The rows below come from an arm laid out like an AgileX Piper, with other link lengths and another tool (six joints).
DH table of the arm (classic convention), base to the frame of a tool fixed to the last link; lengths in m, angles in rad. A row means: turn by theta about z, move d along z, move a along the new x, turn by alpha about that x. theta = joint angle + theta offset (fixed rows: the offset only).
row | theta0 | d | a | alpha
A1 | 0 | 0.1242 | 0 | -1.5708
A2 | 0.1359 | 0 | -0.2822 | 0
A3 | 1.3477 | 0 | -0.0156 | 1.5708
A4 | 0 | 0.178 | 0 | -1.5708
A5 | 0 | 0 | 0 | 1.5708
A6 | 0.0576 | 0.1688 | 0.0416 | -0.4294
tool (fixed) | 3.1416 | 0.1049 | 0 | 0
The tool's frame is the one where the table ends.
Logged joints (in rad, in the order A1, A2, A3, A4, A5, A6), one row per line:
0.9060, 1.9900, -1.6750, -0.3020, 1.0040, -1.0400
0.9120, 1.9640, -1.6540, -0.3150, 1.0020, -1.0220
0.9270, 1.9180, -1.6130, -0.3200, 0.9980, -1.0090
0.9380, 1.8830, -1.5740, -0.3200, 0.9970, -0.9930
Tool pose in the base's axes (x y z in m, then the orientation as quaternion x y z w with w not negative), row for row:
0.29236, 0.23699, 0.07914, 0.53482, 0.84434, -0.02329, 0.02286
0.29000, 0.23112, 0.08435, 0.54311, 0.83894, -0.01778, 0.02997
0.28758, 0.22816, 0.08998, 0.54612, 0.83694, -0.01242, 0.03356
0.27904, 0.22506, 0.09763, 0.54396, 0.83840, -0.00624, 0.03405
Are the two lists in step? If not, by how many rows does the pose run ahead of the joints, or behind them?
The pose runs 1 row behind the joints: the pose in row i belongs to the joints in row i - 1.
